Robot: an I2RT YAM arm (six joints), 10 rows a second.
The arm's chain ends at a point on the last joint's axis. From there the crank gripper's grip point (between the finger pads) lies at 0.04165 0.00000 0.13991 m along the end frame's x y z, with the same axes.
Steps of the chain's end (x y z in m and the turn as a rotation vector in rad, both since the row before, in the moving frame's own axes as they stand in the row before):
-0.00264, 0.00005, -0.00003, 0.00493, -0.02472, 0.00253
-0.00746, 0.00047, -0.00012, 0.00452, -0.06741, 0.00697
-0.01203, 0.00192, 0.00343, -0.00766, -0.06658, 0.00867
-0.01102, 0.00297, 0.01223, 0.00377, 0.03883, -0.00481
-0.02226, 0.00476, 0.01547, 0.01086, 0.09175, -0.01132
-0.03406, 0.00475, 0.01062, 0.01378, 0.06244, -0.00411
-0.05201, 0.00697, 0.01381, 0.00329, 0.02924, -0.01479
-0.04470, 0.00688, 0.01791, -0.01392, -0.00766, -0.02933
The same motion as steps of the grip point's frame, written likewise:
-0.00611, -0.00054, 0.00096, 0.00493, -0.02472, 0.00253
-0.01698, 0.00009, 0.00237, 0.00452, -0.06741, 0.00697
-0.02144, 0.00332, 0.00589, -0.00766, -0.06658, 0.00867
-0.00562, 0.00223, 0.01051, 0.00377, 0.03883, -0.00481
-0.00963, 0.00272, 0.01105, 0.01086, 0.09175, -0.01132
-0.02542, 0.00265, 0.00773, 0.01378, 0.06244, -0.00411
-0.04795, 0.00587, 0.01253, 0.00329, 0.02924, -0.01479
-0.04576, 0.00762, 0.01822, -0.01392, -0.00766, -0.02933

